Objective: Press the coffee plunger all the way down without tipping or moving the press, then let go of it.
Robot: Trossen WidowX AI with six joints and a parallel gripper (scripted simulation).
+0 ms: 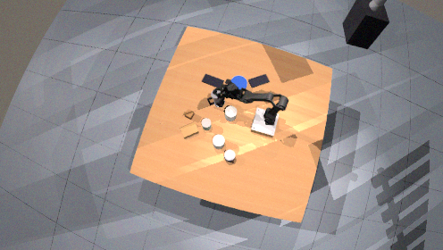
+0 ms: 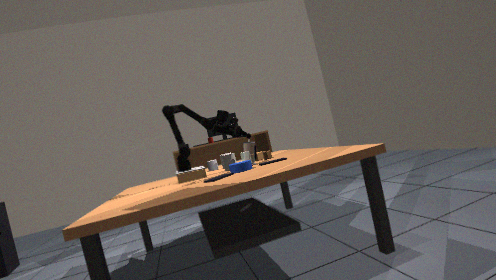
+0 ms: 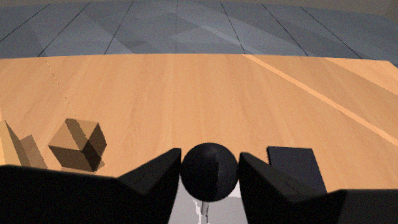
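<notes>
Right now the coffee press is 90 mm below my gripper tip, 20 mm to the left of it and 10 mm behind it. Also, from my gripper tip: cube 160 mm ahead, 150 mm below, 130 mm to the left.
</notes>
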